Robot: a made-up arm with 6 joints. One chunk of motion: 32 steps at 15 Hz.
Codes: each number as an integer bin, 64 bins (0 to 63) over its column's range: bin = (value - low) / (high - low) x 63, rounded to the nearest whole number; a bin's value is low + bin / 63 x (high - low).
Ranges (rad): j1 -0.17..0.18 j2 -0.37..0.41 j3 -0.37..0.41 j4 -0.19..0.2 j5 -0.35..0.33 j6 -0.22..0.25
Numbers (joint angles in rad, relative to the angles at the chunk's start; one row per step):
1: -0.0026 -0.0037 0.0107 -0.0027 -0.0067 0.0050
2: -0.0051 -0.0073 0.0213 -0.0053 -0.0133 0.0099
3: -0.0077 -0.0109 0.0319 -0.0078 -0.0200 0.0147
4: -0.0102 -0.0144 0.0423 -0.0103 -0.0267 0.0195
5: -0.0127 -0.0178 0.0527 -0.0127 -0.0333 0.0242
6: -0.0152 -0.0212 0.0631 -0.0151 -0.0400 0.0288
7: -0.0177 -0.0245 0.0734 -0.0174 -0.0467 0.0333
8: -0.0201 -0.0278 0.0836 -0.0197 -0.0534 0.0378
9: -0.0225 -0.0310 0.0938 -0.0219 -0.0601 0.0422
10: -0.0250 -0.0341 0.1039 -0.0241 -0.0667 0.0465
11: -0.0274 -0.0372 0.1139 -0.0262 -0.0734 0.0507
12: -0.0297 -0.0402 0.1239 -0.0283 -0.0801 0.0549
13: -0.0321 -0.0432 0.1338 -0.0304 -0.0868 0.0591
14: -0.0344 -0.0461 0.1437 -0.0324 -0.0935 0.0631
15: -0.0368 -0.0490 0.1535 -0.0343 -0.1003 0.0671
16: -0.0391 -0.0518 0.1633 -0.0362 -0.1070 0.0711
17: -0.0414 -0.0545 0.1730 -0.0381 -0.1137 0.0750
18: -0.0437 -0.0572 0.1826 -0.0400 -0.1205 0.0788
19: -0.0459 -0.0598 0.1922 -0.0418 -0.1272 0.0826
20: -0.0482 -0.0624 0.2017 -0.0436 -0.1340 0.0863
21: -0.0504 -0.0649 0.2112 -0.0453 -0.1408 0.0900
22: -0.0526 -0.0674 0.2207 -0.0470 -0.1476 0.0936
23: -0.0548 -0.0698 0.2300 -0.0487 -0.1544 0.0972
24: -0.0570 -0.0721 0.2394 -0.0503 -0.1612 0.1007
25: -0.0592 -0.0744 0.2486 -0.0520 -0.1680 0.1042
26: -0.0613 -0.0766 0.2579 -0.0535 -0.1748 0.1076
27: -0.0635 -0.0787 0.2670 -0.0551 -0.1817 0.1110
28: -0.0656 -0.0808 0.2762 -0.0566 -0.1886 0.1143
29: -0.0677 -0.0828 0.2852 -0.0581 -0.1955 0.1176
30: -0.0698 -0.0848 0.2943 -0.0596 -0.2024 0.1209
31: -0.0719 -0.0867 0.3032 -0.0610 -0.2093 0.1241
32: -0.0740 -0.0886 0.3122 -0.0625 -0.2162 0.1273
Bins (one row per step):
1: 30 30 31 30 32 30
2: 30 29 32 30 31 31
3: 29 29 32 29 31 31
4: 29 29 33 29 30 32
5: 28 28 34 29 29 33
6: 28 28 35 28 29 33
7: 27 28 36 28 28 34
8: 27 28 37 28 27 35
9: 27 27 37 27 27 35
10: 26 27 38 27 26 36
11: 26 27 39 26 26 36
12: 25 27 40 26 25 37
13: 25 26 41 26 24 37
14: 24 26 41 25 24 38
15: 24 26 42 25 23 38
16: 24 26 43 25 23 39
17: 23 25 44 25 22 40
18: 23 25 45 24 21 40
19: 22 25 45 24 21 41
20: 22 25 46 24 20 41
21: 22 25 47 23 19 42
22: 21 24 48 23 19 42
23: 21 24 48 23 18 43
24: 20 24 49 23 17 43
25: 20 24 50 22 17 43
26: 20 24 51 22 16 44
27: 19 24 51 22 16 44
28: 19 23 52 22 15 45
29: 18 23 53 21 14 45
30: 18 23 54 21 14 46
31: 18 23 54 21 13 46
32: 17 23 55 21 12 47

